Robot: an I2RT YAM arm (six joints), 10 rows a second.
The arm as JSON. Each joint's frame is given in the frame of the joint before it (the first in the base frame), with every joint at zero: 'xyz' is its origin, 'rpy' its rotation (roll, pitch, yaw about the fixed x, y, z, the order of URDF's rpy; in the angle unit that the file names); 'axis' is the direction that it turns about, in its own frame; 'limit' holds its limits. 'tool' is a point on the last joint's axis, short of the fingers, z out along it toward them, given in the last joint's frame.
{
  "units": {
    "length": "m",
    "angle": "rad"
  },
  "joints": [
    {
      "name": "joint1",
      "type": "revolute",
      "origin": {
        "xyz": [
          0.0,
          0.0,
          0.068
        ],
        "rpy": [
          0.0,
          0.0,
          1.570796
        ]
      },
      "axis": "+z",
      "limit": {
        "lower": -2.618,
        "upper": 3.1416
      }
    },
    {
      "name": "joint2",
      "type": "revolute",
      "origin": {
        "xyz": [
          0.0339,
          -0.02,
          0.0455
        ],
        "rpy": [
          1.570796,
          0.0,
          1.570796
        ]
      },
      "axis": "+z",
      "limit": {
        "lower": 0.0,
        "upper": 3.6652
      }
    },
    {
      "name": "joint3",
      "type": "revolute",
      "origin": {
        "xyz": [
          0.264,
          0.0,
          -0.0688
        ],
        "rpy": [
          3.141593,
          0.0,
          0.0
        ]
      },
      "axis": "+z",
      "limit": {
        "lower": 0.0,
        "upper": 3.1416
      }
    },
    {
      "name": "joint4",
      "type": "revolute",
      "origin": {
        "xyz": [
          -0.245,
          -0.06,
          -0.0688
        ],
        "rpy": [
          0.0,
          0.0,
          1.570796
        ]
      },
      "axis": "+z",
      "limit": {
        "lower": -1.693,
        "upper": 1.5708
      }
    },
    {
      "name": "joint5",
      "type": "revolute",
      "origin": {
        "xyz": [
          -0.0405,
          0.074,
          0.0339
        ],
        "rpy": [
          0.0,
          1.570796,
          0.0
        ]
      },
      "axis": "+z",
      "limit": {
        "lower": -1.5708,
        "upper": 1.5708
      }
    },
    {
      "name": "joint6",
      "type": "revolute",
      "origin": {
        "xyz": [
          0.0,
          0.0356,
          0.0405
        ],
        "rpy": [
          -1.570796,
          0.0,
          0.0
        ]
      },
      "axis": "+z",
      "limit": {
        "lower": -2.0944,
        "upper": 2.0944
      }
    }
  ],
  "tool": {
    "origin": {
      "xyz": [
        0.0,
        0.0,
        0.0
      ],
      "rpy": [
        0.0,
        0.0,
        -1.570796
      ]
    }
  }
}
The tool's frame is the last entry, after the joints.
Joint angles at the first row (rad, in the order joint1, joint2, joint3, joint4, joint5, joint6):
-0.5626 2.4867 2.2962 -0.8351 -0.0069 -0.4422
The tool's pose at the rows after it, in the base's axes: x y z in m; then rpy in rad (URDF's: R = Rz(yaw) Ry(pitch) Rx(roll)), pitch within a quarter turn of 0, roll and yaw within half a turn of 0:
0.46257, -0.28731, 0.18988, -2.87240, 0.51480, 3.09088
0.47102, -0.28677, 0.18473, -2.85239, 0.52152, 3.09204
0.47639, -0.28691, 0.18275, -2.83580, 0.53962, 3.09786
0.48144, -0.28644, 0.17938, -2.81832, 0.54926, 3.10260
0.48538, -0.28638, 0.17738, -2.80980, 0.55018, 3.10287
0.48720, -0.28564, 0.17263, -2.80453, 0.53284, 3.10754
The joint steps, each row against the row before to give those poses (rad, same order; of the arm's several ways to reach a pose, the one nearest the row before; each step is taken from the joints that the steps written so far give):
0.0070 0.0226 0.0218 0.0309 0.0101 0.0076
0.0102 0.0378 0.0464 0.0055 0.0205 0.0093
0.0053 0.0183 0.0207 0.0201 0.0077 0.0042
0.0062 0.0191 0.0188 0.0159 0.0131 0.0036
0.0043 0.0234 0.0353 -0.0078 0.0098 0.0033
0.0034 0.0178 0.0182 -0.0133 0.0107 -0.0059

